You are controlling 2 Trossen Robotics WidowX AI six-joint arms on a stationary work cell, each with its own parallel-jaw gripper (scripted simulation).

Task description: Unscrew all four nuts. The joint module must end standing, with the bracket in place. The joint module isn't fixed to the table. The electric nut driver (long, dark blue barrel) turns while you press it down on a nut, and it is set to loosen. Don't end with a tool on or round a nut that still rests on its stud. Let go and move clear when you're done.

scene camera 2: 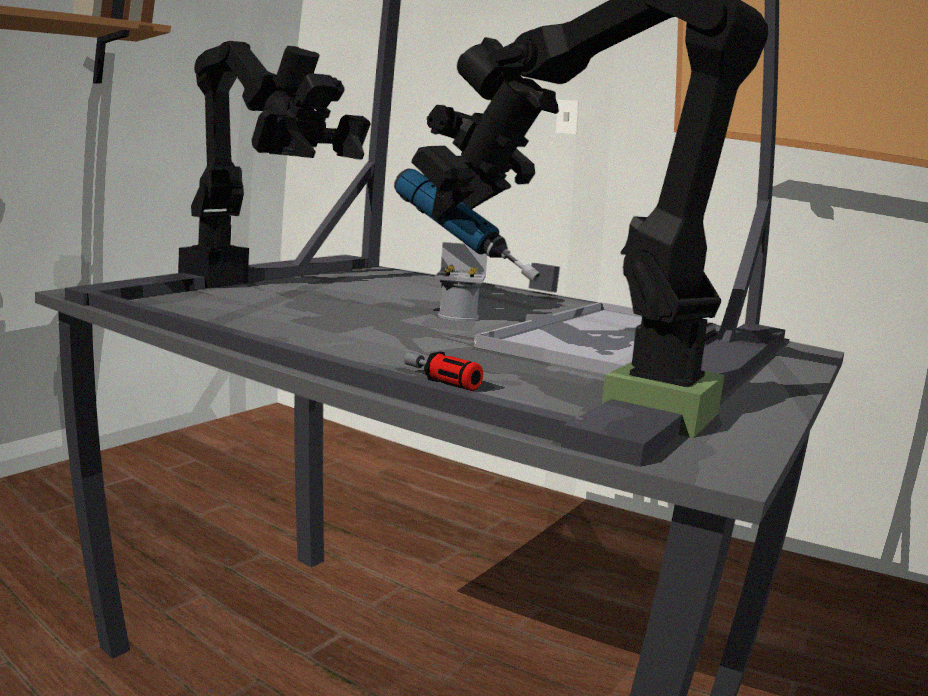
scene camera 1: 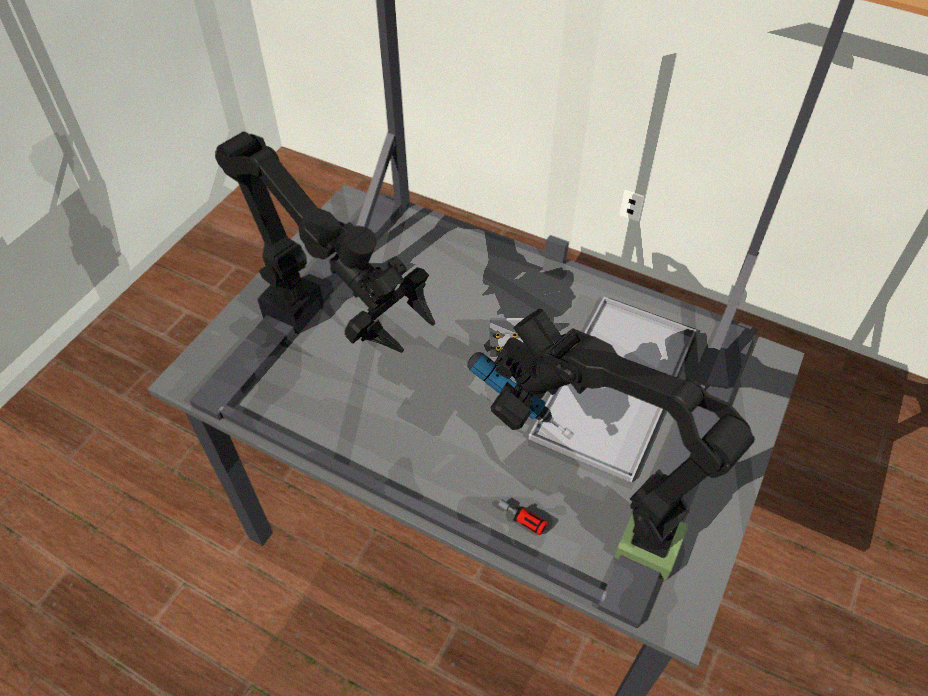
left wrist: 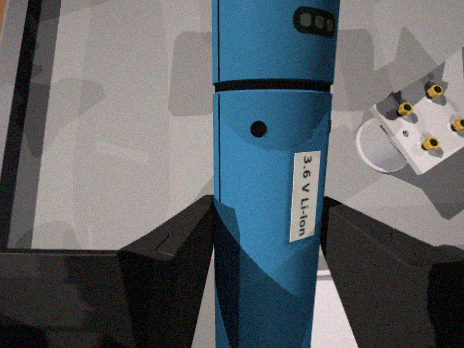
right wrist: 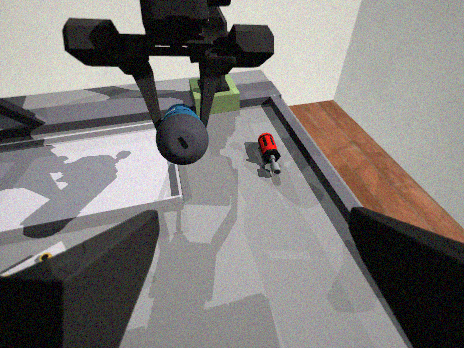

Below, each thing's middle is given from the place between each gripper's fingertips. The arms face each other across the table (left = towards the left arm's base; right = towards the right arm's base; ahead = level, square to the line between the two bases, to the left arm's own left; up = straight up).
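My left hand is 130 mm short of the red-handled tool (scene camera 2: 468, 375), 120 mm to the right of it and 180 mm above it. Counting from that same left hand, there's the shallow white tray (scene camera 1: 610, 428), which is 250 mm behind, 90 mm to the left and 190 mm below. The joint module (left wrist: 375, 148) is 130 mm to the right of my left hand, 150 mm behind it and 160 mm below it, and the white L-shaped bracket (scene camera 1: 505, 326) is 150 mm behind that hand, 130 mm to the right and 120 mm below.
From my right hand (scene camera 2: 338, 155), the white L-shaped bracket is 9 cm to the left, 20 cm behind and 18 cm below. The joint module is 20 cm behind my right hand, 9 cm to the left of it and 22 cm below it. You'd find the red-handled tool 8 cm ahead of my right hand, 33 cm to the left and 24 cm below, and the shallow white tray is 31 cm to the left of that hand, 30 cm behind it and 25 cm below it.
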